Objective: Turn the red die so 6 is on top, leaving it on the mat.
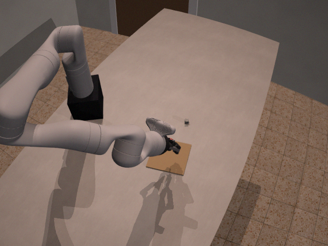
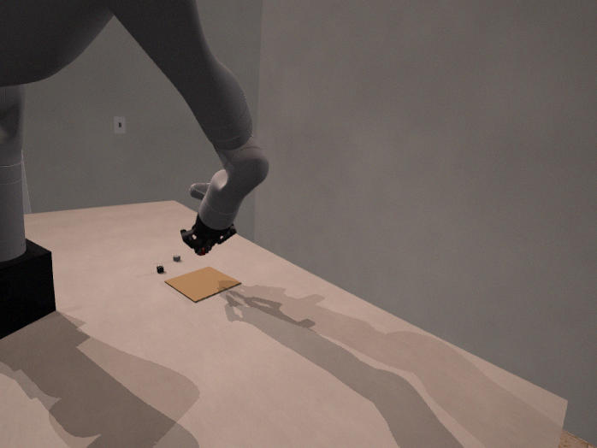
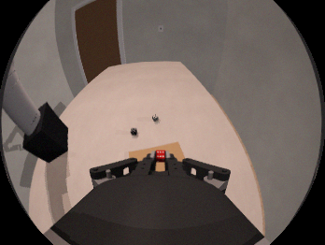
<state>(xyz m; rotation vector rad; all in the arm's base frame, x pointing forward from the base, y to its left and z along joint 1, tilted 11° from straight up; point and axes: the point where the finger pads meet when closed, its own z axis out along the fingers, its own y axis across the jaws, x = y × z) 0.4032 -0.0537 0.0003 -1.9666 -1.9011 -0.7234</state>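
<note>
Now: hand 10 cm above the tan mat and 1 cm to the right of it. Also, from my hand: black die 13 cm to the left, 9 cm below, 7 cm behind; grey die 19 cm to the left, 9 cm below; red die 2 cm below, 1 cm to the left.
</note>
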